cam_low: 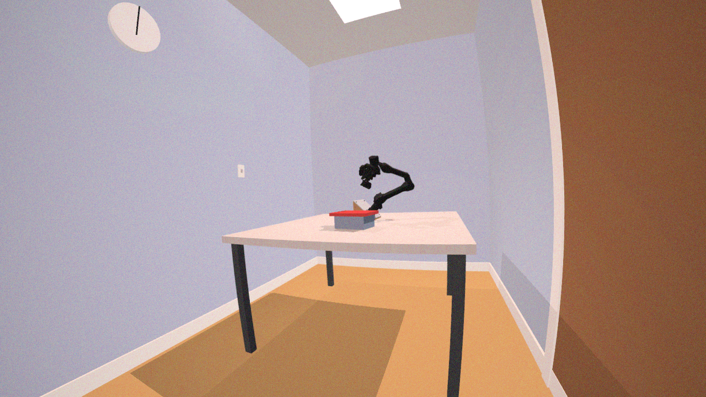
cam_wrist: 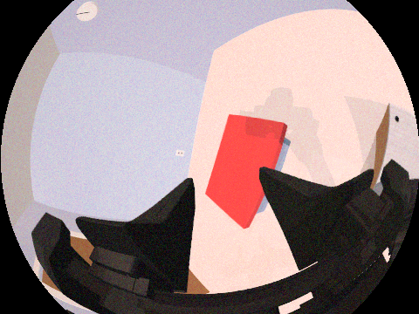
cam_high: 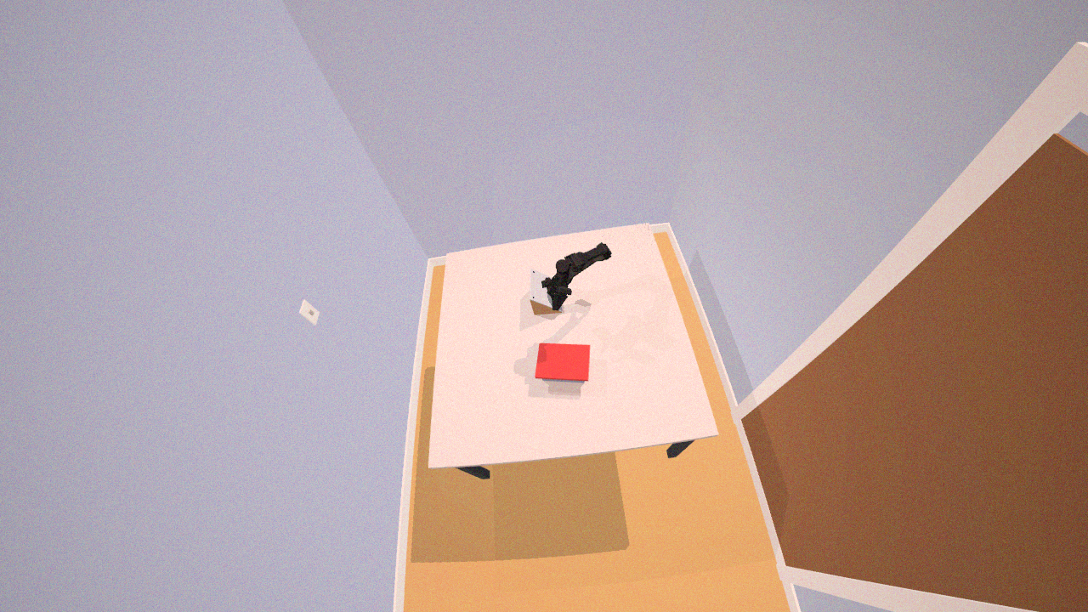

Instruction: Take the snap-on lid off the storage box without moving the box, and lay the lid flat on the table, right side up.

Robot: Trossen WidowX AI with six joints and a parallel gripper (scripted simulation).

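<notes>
Right now the red lid is 190 mm below my gripper tip, 160 mm ahead of it and 20 mm to the right of it. Round my gripper tip: storage box: 230 mm below, 160 mm ahead, 20 mm to the right.
</notes>
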